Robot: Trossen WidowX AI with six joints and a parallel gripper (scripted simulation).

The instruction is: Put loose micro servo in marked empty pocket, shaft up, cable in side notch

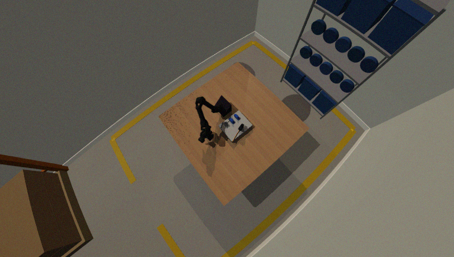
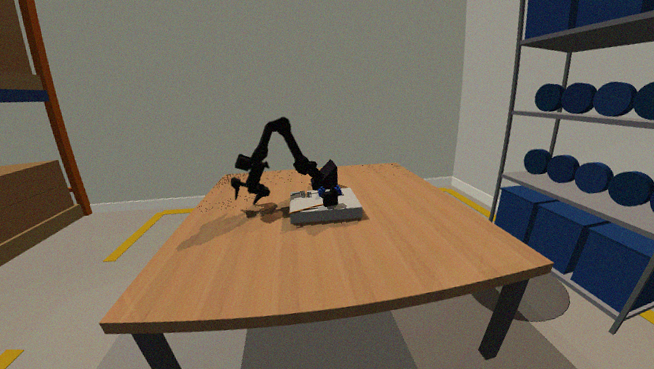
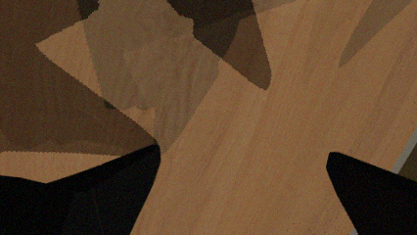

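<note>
My gripper tip is now 360 mm to the right of the grey deck and 160 mm short of it.
</note>
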